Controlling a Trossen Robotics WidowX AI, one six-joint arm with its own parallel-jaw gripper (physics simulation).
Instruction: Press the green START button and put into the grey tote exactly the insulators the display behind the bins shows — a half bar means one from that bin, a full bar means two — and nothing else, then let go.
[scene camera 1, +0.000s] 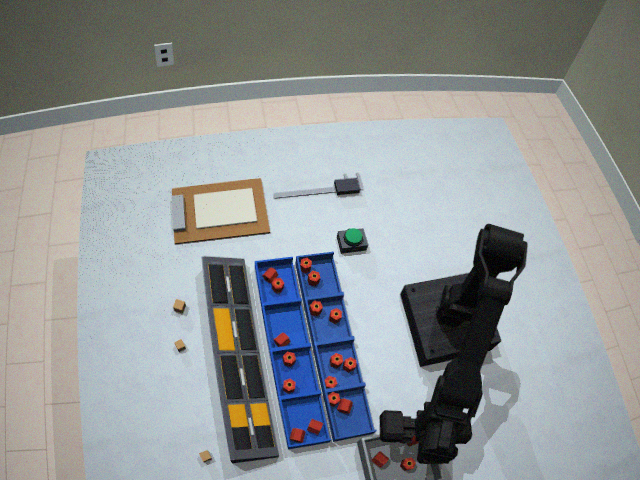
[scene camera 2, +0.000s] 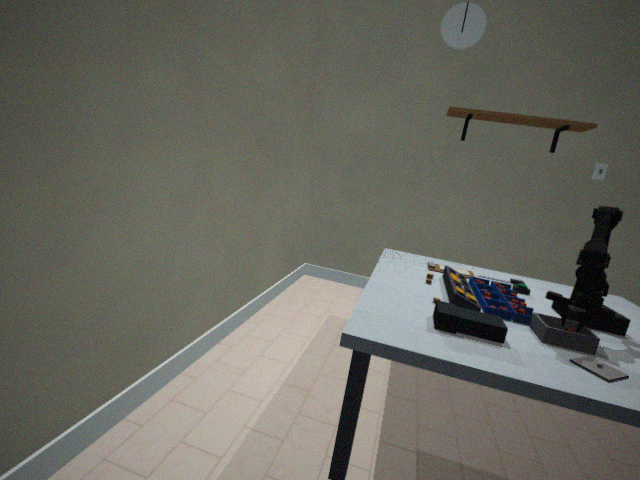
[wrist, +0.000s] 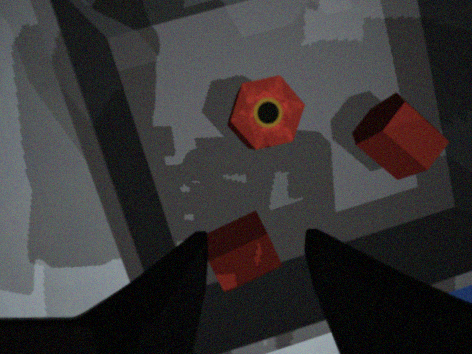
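Note:
The grey tote (scene camera 1: 364, 459) (scene camera 2: 567, 338) (wrist: 117, 135) holds three red insulators: one upright (scene camera 1: 408, 463) (wrist: 280, 135), one on its side (scene camera 1: 380, 459) (wrist: 402, 140), and one (scene camera 1: 413, 440) (wrist: 245, 255) by the wall. My gripper (wrist: 256, 241) is open above the tote; the third insulator shows beside the left finger, not gripped. The arm hides the fingertips in scene camera 1. The green START button (scene camera 1: 353, 236) is at the back. The display (scene camera 1: 205, 320) shows a full bar second row left and half bars in both bottom windows; the other windows are dark.
Two rows of blue bins (scene camera 1: 293, 445) (scene camera 2: 509, 316), with red insulators, lie beside the display. Small wooden cubes (scene camera 1: 179, 305) (scene camera 1: 179, 345) (scene camera 1: 205, 456) lie left. A clipboard (scene camera 1: 183, 236) and a caliper (scene camera 1: 347, 186) lie behind. A black box (scene camera 2: 469, 322) and a flat plate (scene camera 2: 599, 369) lie in front.

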